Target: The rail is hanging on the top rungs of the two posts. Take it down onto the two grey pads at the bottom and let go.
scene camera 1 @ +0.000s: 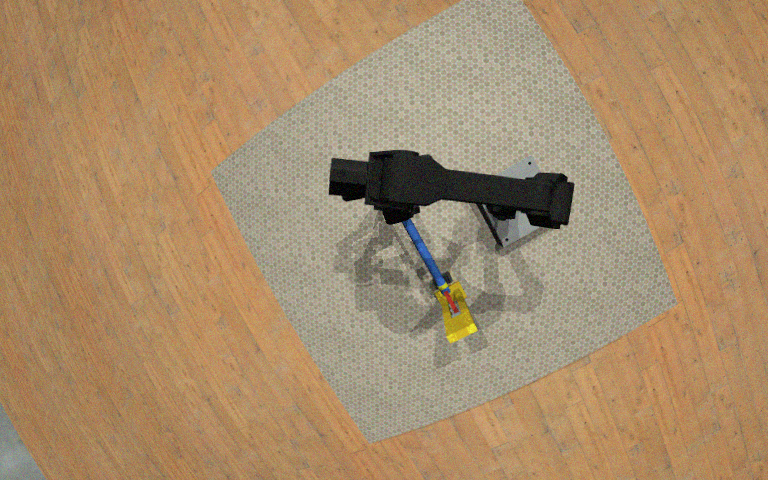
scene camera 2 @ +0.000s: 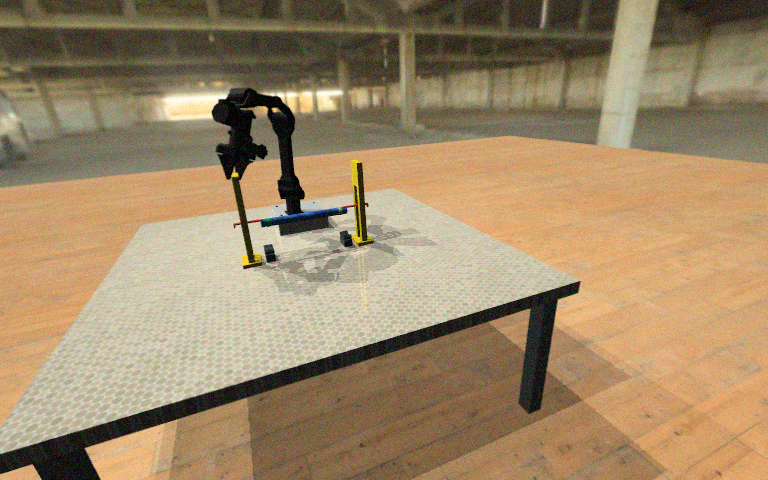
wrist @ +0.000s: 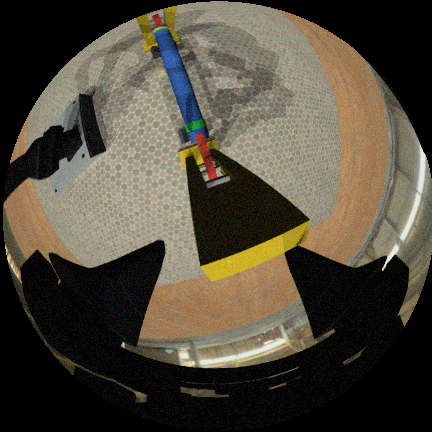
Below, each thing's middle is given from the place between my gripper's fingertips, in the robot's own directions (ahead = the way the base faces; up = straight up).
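Blue rail (scene camera 2: 267, 222): 150 mm below my hand, 30 mm ahead of it, 200 mm to the left of it.
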